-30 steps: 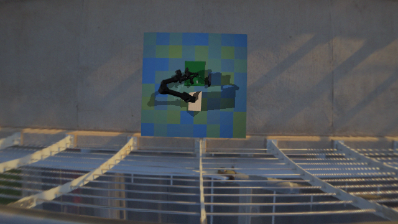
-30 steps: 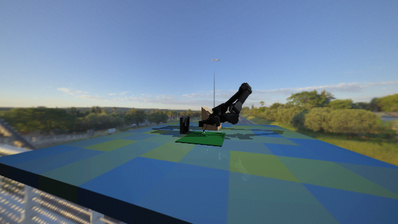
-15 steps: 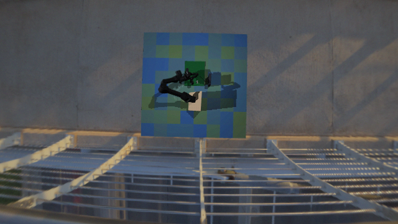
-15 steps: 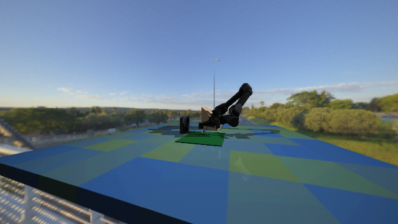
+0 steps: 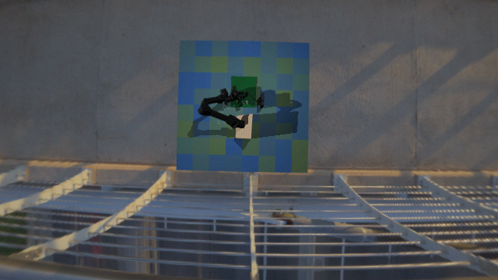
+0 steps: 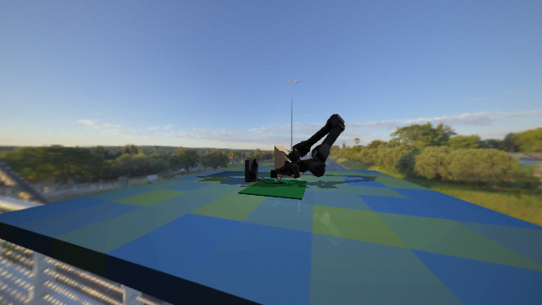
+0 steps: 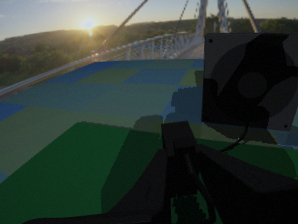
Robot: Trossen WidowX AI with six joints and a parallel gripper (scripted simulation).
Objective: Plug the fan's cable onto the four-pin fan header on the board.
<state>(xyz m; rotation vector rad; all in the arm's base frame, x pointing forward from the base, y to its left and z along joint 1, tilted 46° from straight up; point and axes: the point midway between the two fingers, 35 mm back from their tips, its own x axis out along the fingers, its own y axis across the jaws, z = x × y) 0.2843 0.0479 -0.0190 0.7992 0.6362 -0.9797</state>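
The green board is 8 cm below my gripper tip, 4 cm ahead of it and 3 cm to the left of it. Also, from my gripper tip: dark plug: 1 cm below; then black fan: 15 cm to the right, 5 cm behind.
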